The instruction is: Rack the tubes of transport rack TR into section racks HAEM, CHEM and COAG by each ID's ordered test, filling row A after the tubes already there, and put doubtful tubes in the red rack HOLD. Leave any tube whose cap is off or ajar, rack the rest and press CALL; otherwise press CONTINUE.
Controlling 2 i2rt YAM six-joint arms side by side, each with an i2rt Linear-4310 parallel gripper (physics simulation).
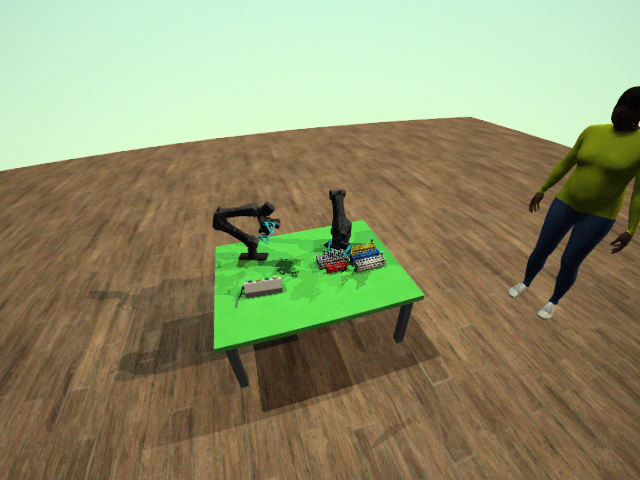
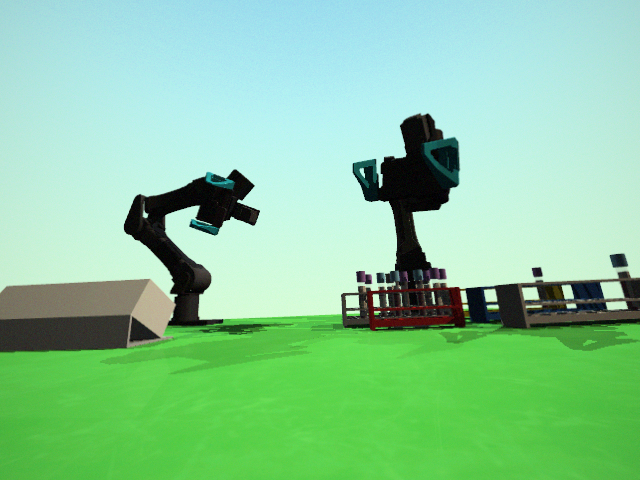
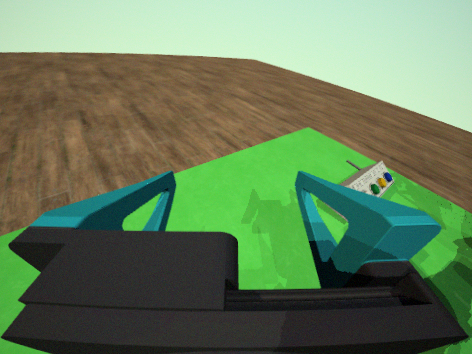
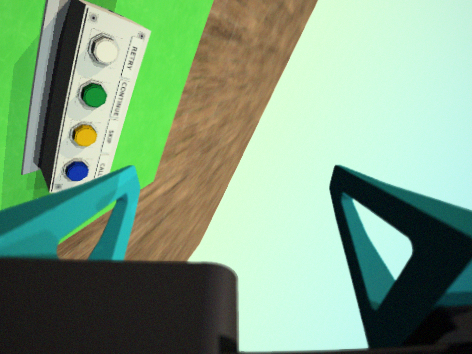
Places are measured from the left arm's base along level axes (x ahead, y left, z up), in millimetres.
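Where they show: left gripper, fingertip midpoint: (image 1: 335,254) (image 2: 384,159) (image 3: 235,177); right gripper, fingertip midpoint: (image 1: 269,239) (image 2: 202,204) (image 4: 234,176); right arm's base, link origin: (image 1: 253,256) (image 2: 185,324).
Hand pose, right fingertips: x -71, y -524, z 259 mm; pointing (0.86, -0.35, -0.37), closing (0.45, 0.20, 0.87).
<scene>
Each offset is from my right fingertips to the top centre of the thing. "spot": to the spot under its first point. Level surfaces: height alone.
My left gripper (image 1: 339,250) (image 2: 405,173) (image 3: 235,177) is open and empty, above and behind the racks. My right gripper (image 1: 266,233) (image 2: 210,204) (image 4: 234,176) is open and empty, high at the left. Grey transport rack TR {spot: dx +188, dy +224, dz -232 mm} (image 2: 343,310) holds several upright tubes with purple and blue caps, behind red rack HOLD (image 1: 337,267) (image 2: 456,307). Yellow {dx +286, dy +540, dz -202 mm} (image 1: 362,248), blue {dx +353, dy +500, dz -202 mm} (image 1: 364,255) and pale grey {dx +424, dy +463, dz -202 mm} (image 1: 369,265) section racks stand to the right; their labels are unreadable. Blue CALL {dx +28, dy -200, dz -185 mm} (image 3: 387,177) (image 4: 77,171) and green CONTINUE {dx +80, dy -114, dz -185 mm} (image 3: 375,188) (image 4: 94,95) are buttons. IDs and cap seating are too small to tell.
The button box {dx +88, dy -149, dz -176 mm} (image 1: 263,287) (image 2: 67,304) stands at the front left of the green table {dz -260 mm} (image 1: 320,315), with a short cable at its left end. A purple-capped tube {spot: dx +322, dy +613, dz -174 mm} (image 2: 536,271) and a blue-capped tube {spot: dx +457, dy +536, dz -174 mm} (image 2: 618,259) stand among the section racks. A person (image 1: 604,170) stands beyond the table.
</scene>
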